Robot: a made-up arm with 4 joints. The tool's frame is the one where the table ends. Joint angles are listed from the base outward.
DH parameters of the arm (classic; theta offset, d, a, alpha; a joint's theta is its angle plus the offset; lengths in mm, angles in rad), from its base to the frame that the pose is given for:
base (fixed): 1.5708 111.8 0 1.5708
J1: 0.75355 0 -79.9 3.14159
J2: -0.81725 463.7 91 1.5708
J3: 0.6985 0 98.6 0
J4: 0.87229 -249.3 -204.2 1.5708
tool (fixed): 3.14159 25.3 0 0
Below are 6 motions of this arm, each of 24 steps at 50 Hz.
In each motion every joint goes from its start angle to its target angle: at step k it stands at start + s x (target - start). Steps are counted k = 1, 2, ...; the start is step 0. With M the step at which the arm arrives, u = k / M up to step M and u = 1 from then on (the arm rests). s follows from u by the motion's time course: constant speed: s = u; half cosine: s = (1 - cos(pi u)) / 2; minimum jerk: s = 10 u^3 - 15 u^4 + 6 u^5.
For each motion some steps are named. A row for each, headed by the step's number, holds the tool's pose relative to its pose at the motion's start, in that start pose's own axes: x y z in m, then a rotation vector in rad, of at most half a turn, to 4 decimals.
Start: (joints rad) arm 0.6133 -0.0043 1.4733 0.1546
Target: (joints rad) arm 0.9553 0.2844 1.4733 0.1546
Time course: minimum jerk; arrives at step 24
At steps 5, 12, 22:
5: -0.0004 0.0004 0.0000 -0.0002 0.0000 -0.0034
12: -0.0026 0.0037 0.0001 -0.0015 0.0000 -0.0266
22: -0.0035 0.0086 0.0002 -0.0030 0.0000 -0.0529

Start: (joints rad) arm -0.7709 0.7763 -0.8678 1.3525
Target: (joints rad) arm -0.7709 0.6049 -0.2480 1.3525
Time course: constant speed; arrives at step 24
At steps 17, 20, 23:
17: -0.0563 -0.0459 0.1268 0.0933 -0.4385 -0.0792
20: -0.0708 -0.0551 0.1450 0.1064 -0.5156 -0.0977
23: -0.0865 -0.0643 0.1617 0.1183 -0.5926 -0.1174

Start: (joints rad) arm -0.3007 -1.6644 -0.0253 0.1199
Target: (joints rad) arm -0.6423 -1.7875 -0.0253 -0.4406
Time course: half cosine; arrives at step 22
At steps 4, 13, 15, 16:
4: 0.0006 0.0052 -0.0121 -0.0173 0.0445 0.0013
13: -0.0067 0.0319 -0.1003 -0.1403 0.3586 -0.0120
15: -0.0113 0.0354 -0.1206 -0.1684 0.4307 -0.0205
16: -0.0136 0.0367 -0.1295 -0.1807 0.4625 -0.0250

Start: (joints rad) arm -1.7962 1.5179 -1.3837 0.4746
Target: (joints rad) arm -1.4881 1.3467 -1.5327 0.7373
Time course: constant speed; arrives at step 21
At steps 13, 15, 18, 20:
13: -0.0585 -0.0079 0.0667 0.1905 -0.0699 0.2276
15: -0.0672 -0.0114 0.0765 0.2212 -0.0804 0.2614
18: -0.0800 -0.0178 0.0911 0.2680 -0.0961 0.3116
20: -0.0883 -0.0227 0.1005 0.2997 -0.1064 0.3446

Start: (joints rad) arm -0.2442 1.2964 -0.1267 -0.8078
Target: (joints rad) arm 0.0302 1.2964 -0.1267 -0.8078
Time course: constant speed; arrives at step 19
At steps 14, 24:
14: -0.0470 0.0034 0.0347 0.1201 0.0000 0.1626
24: -0.0638 0.0018 0.0471 0.1631 0.0000 0.2207

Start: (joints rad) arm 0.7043 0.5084 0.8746 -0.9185
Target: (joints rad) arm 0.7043 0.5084 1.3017 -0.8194
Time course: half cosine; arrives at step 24
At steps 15, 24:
15: -0.0168 0.0000 0.0425 0.0000 -0.3638 0.0000
24: -0.0296 0.0000 0.0587 0.0000 -0.5262 0.0000

